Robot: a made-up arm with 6 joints.
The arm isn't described. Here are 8 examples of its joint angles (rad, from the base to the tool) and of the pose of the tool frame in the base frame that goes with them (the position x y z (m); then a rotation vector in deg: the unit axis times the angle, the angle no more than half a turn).
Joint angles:
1: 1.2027 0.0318 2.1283 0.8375 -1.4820 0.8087
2: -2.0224 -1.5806 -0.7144 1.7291 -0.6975 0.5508
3: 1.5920 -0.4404 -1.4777 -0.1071 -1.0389 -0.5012
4: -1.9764 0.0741 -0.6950 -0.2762 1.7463 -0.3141
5: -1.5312 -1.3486 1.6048 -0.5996 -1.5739 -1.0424
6: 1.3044 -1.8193 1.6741 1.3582 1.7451 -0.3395
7: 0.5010 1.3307 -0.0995 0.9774 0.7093 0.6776
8: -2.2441 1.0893 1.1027 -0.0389 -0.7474 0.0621
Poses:
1: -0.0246 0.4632 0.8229 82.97 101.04 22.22
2: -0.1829 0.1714 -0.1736 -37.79 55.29 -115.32
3: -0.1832 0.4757 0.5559 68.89 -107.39 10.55
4: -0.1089 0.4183 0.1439 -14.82 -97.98 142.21
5: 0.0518 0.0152 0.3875 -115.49 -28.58 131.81
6: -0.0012 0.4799 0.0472 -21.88 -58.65 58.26
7: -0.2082 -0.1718 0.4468 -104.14 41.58 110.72
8: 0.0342 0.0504 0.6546 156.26 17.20 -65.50
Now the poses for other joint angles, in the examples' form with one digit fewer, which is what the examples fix.
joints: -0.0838 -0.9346 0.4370 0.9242 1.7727 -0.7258
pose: -0.415 0.422 0.626 79.5 43.3 36.2
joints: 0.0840 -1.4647 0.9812 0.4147 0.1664 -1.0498
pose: -0.183 0.334 0.026 -15.9 -39.2 54.5
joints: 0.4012 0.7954 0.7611 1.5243 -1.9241 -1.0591
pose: -0.298 0.030 0.505 -140.5 -46.0 -97.5
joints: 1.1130 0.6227 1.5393 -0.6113 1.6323 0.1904
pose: 0.079 0.141 0.005 -77.2 -36.6 124.0
